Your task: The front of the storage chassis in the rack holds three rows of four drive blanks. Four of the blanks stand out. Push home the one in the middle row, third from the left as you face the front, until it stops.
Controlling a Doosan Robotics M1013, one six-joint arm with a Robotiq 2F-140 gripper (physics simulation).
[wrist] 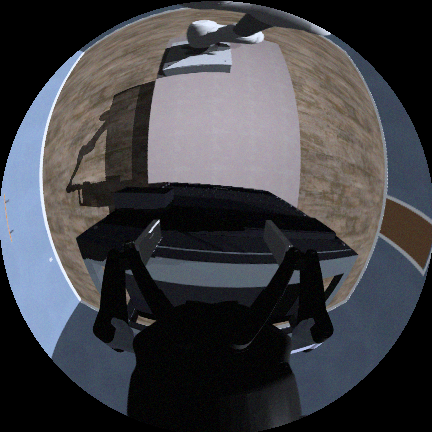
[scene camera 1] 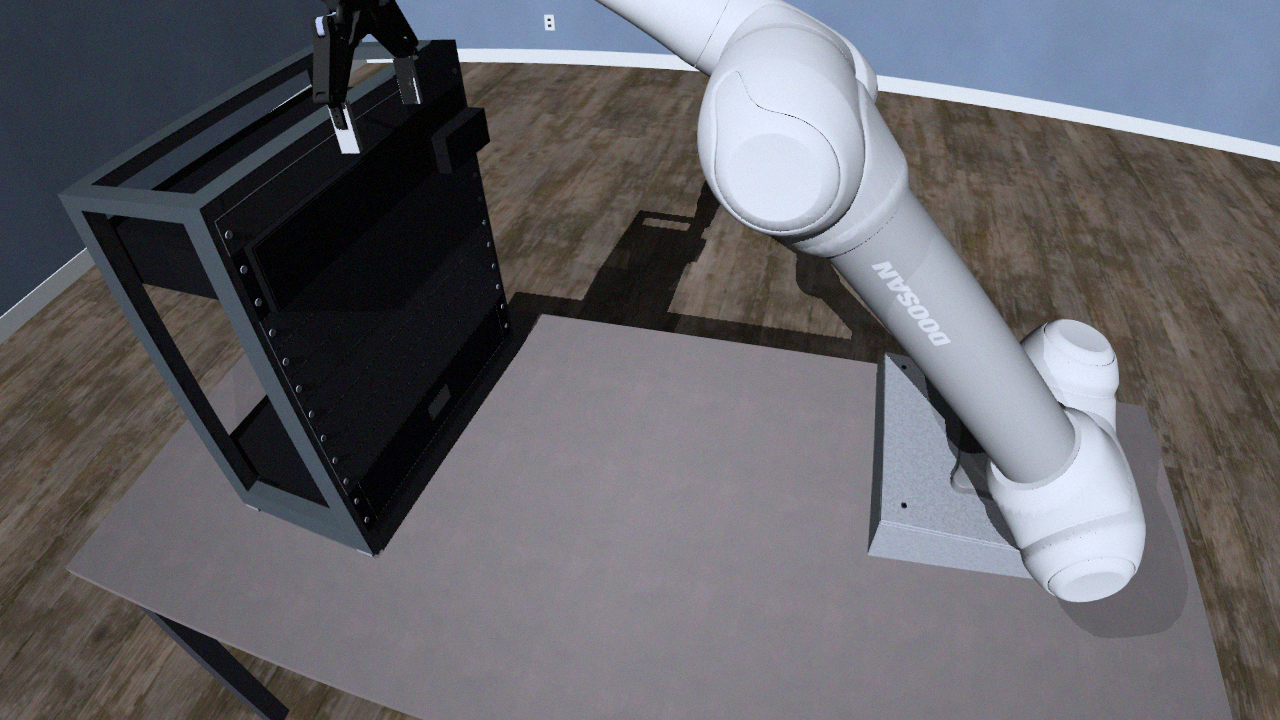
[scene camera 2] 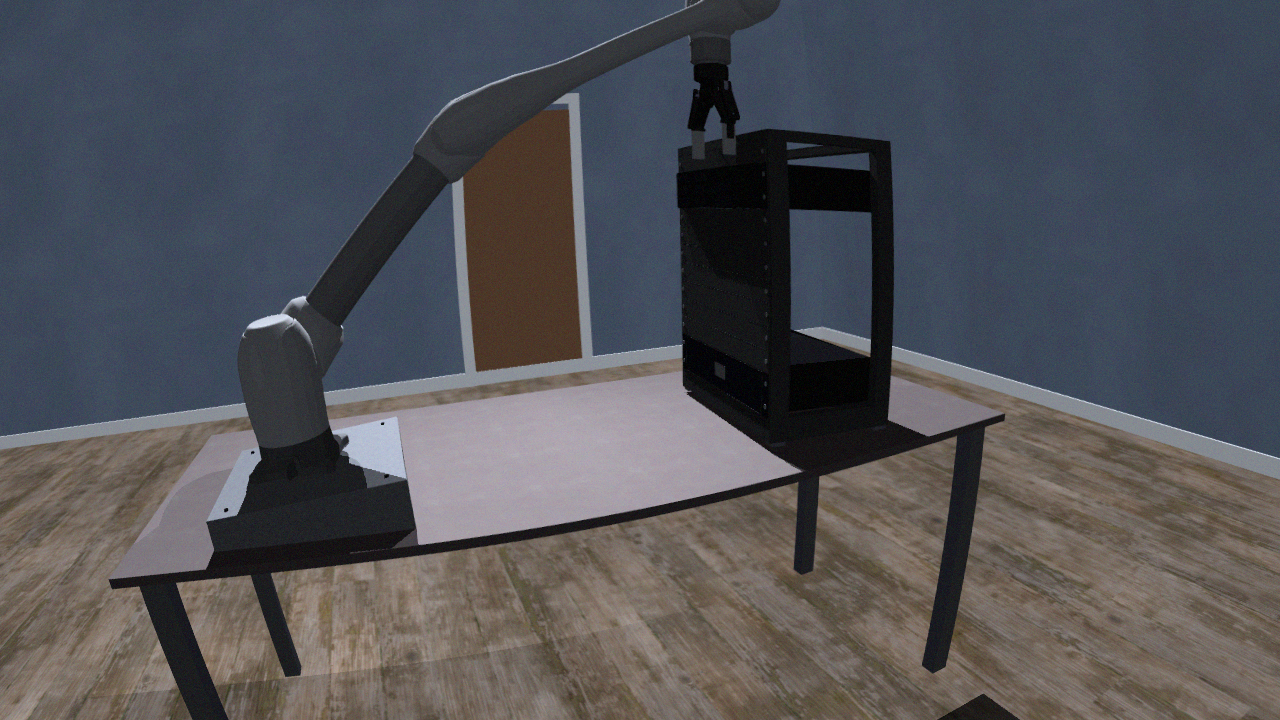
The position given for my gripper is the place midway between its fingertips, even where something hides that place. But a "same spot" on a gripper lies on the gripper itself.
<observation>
my gripper: wrist; scene camera 1; scene camera 2 713, 156
dark rack: wrist 211, 249; scene camera 1; scene camera 2
same spot on my gripper: [scene camera 1: 332, 56] = [wrist: 317, 285]
same spot on dark rack: [scene camera 2: 740, 355] = [scene camera 1: 465, 334]
</observation>
